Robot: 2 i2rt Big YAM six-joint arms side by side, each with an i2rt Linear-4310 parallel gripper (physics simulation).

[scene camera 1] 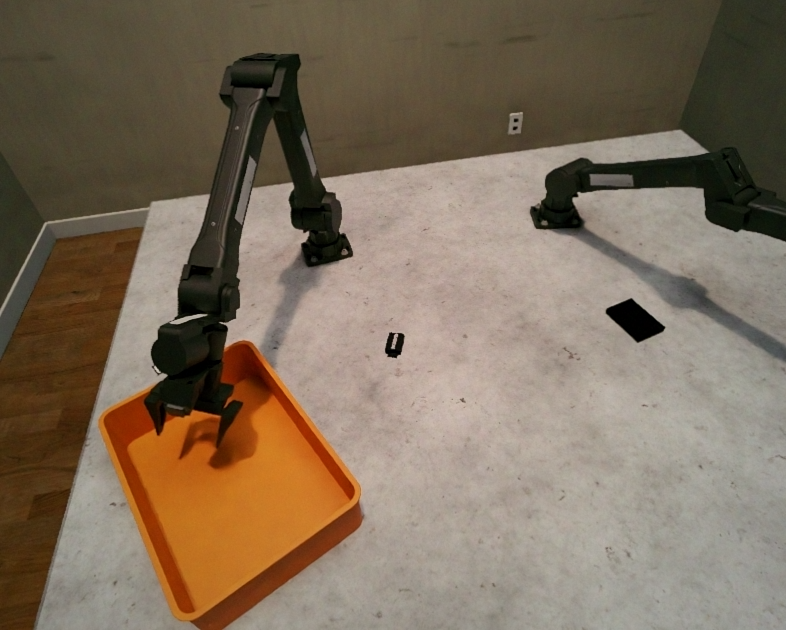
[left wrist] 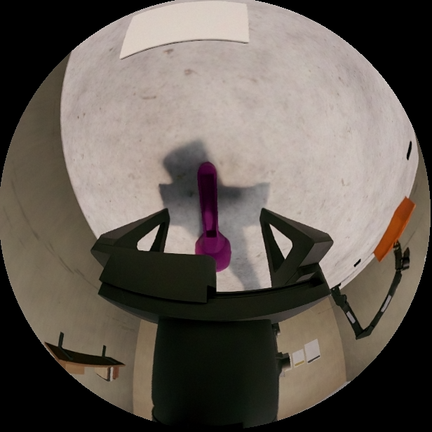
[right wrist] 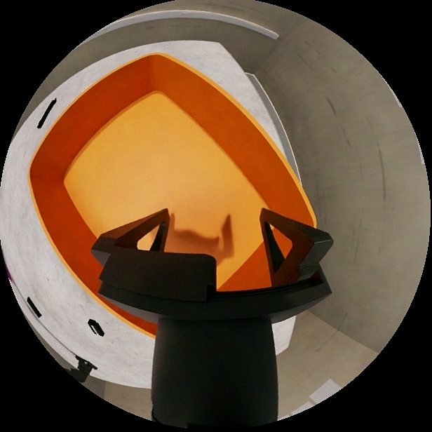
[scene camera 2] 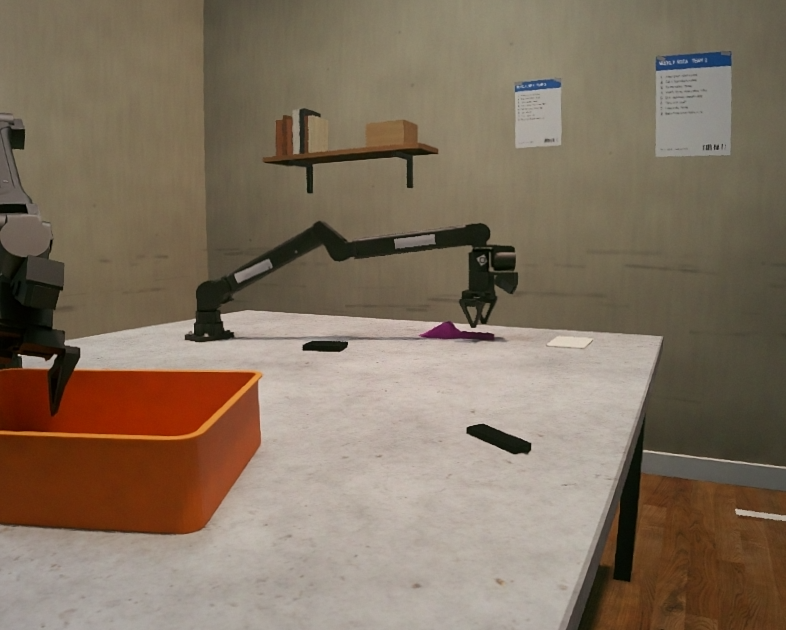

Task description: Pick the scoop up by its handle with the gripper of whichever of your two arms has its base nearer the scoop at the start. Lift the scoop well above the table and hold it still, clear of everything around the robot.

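Frame: origin at the left arm's base, x ahead, y left, z up, level; centimetres.
Seen in the pictures: left gripper, fingertip midpoint: (scene camera 2: 478,325); right gripper, fingertip midpoint: (scene camera 1: 188,440) (scene camera 2: 12,411); left arm's base, link origin: (scene camera 1: 554,219) (scene camera 2: 209,338); right arm's base, link origin: (scene camera 1: 327,252).
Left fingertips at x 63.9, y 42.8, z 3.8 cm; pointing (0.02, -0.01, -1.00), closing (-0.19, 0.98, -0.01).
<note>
Pixels of each thing's top centre, then the offset from my left fingertips to it.
- purple scoop, top centre: (scene camera 2: 456,321) dy -0.9, dx -6.8, dz +0.8 cm
- orange bin, top centre: (scene camera 2: 74,395) (scene camera 1: 220,452) dy -114.4, dx +8.1, dz +6.2 cm
- black flat block, top centre: (scene camera 1: 635,317) (scene camera 2: 325,343) dy -35.0, dx -25.3, dz -2.3 cm
- small black object, top centre: (scene camera 1: 394,342) dy -86.5, dx -21.2, dz -2.2 cm
- black bar, top centre: (scene camera 2: 500,435) dy -73.0, dx +43.3, dz -2.8 cm
- white flat pad, top centre: (scene camera 2: 570,341) dy +8.3, dx +23.7, dz -3.3 cm
The purple scoop (scene camera 2: 448,331) (left wrist: 209,200) lies on the table, its handle toward the right in scene camera 2 and pointing up the picture in the left wrist view. The scoop does not show in scene camera 1. My left gripper (scene camera 2: 478,324) (left wrist: 214,212) is open and points down, a little above the scoop's handle, which lies between its two spread fingers as seen in the left wrist view. Part of the bowl is hidden behind the gripper's body there. My right gripper (scene camera 1: 190,438) (right wrist: 214,212) is open and empty over the orange bin.
The orange bin (scene camera 1: 301,420) (scene camera 2: 229,406) (right wrist: 235,107) stands under my right gripper. A black flat block (scene camera 1: 635,320) (scene camera 2: 324,345), a small black object (scene camera 1: 394,344) and a black bar (scene camera 2: 498,438) lie on the table. A white flat pad (scene camera 2: 569,341) (left wrist: 187,22) lies beyond the scoop's handle.
</note>
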